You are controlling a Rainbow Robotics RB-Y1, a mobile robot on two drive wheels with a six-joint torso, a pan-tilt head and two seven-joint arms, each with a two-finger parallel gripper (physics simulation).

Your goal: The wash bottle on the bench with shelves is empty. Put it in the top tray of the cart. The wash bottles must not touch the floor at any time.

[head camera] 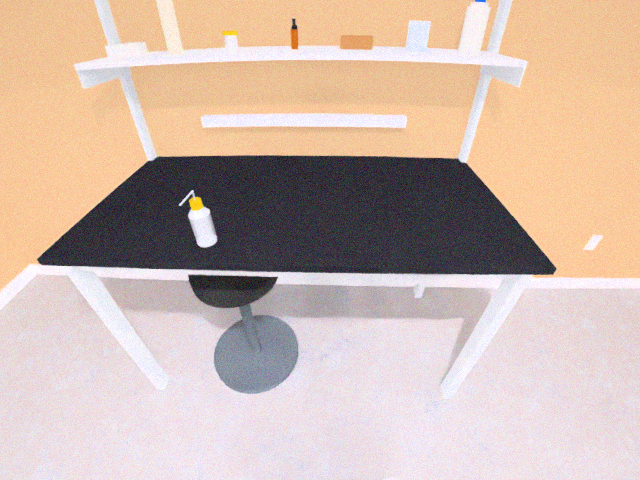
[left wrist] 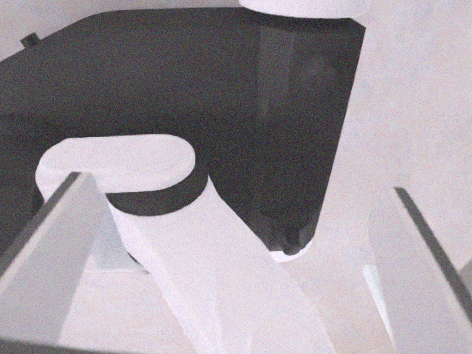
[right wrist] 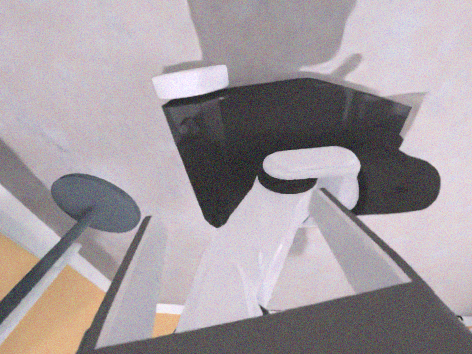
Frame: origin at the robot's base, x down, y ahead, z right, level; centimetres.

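Seen in the pictures: left gripper, fingertip midpoint: (left wrist: 235,198); right gripper, fingertip midpoint: (right wrist: 239,211).
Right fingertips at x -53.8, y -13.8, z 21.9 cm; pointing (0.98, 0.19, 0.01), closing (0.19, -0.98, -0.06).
Observation:
Offsets run from my right fingertips to a thing's top centre. "*": to the spot under its first point.
A white wash bottle @[dz -51.0, dx -55.1, dy +71.4 cm] (head camera: 203,227) with a yellow cap and a bent nozzle stands upright on the black top of the bench with shelves (head camera: 330,217), left of the middle and near the front edge. My left gripper (left wrist: 235,198) is open, with no object between its fingers; the robot's own arm and dark base show beyond them. My right gripper (right wrist: 239,211) is open, with no object between its fingers, over the same base. Neither gripper shows in the head view, so both are away from the bottle. The cart does not show in these views.
A stool (head camera: 255,356) (right wrist: 95,202) stands under the bench's front left part. A shelf (head camera: 310,53) above the bench holds several items, among them a tall white bottle @[* dz +39.7, dx -90.7, dy +111.6 cm] (head camera: 473,29) and an orange-brown bottle @[dz -20.3, dx -92.6, dy +120.5 cm] (head camera: 294,38). Bench legs (head camera: 121,330) (head camera: 478,335) stand at both sides.

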